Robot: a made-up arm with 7 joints. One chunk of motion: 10 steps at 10 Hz.
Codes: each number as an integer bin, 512 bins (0 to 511) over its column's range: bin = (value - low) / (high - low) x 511, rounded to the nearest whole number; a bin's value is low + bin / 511 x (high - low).
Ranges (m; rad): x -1..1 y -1..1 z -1..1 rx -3.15..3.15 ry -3.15..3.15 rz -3.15..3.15
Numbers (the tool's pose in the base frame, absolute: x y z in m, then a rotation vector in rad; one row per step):
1: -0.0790 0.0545 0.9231 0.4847 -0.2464 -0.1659
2: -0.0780 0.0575 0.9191 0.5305 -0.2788 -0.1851
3: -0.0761 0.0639 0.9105 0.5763 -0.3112 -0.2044
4: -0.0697 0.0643 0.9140 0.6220 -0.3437 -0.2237
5: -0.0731 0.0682 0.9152 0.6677 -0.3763 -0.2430
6: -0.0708 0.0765 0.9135 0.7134 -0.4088 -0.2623
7: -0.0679 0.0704 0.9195 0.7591 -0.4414 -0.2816
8: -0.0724 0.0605 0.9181 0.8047 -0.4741 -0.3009
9: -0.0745 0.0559 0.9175 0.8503 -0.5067 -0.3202
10: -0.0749 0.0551 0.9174 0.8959 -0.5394 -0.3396
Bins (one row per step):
1: 235 269 491 295 236 242
2: 236 270 490 299 233 240
3: 236 272 488 302 230 239
4: 238 272 489 306 228 237
5: 237 273 489 310 225 236
6: 237 275 489 313 222 234
7: 238 273 490 317 220 233
8: 237 271 490 321 217 231
9: 236 270 490 324 214 230
10: 236 270 490 328 212 228

